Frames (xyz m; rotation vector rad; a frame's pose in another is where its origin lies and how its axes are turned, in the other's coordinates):
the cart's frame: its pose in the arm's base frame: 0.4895 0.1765 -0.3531 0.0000 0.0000 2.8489
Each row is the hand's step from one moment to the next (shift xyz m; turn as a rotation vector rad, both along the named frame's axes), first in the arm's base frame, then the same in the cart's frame.
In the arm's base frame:
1: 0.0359 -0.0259 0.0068 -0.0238 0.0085 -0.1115
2: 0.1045 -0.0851 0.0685 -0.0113 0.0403 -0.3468
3: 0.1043 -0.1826 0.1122 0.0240 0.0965 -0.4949
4: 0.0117 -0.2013 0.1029 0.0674 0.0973 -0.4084
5: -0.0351 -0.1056 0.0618 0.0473 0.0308 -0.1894
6: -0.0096 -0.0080 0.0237 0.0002 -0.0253 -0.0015
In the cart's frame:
1: -0.0418 0.0144 0.0068 0.0252 -0.0013 -0.1115
2: -0.1246 0.0513 0.0685 0.0224 -0.0353 -0.3468
3: -0.1526 0.1447 0.1122 0.0049 -0.0993 -0.4949
4: -0.0693 0.1894 0.1029 -0.0365 -0.1126 -0.4084
5: 0.0031 0.1112 0.0618 -0.0364 -0.0431 -0.1894
6: 0.0069 0.0104 0.0237 -0.0075 0.0242 -0.0015

